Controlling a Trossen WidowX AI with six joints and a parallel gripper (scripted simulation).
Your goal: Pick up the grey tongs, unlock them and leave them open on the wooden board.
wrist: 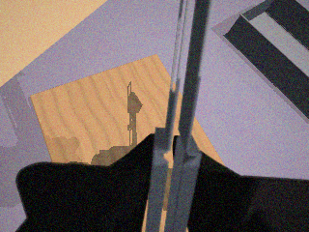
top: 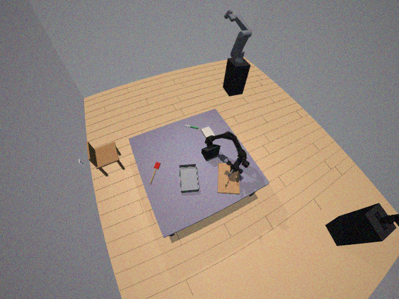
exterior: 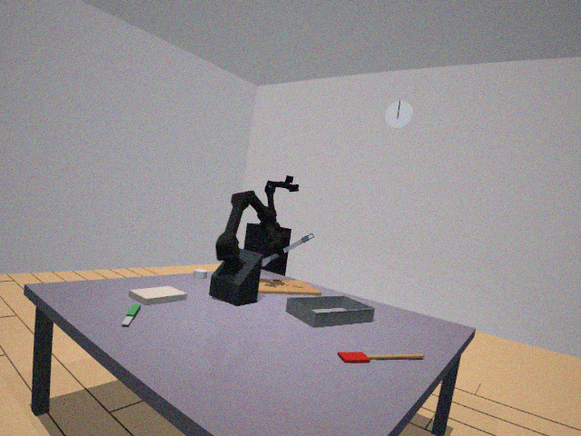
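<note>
Now: gripper tip 10 mm past the wooden board and 140 mm above it. Round my gripper tip: red spatula (750 mm ahead, 350 mm to the right, 140 mm below); then roasting tin (410 mm ahead, 140 mm to the right, 120 mm below).
</note>
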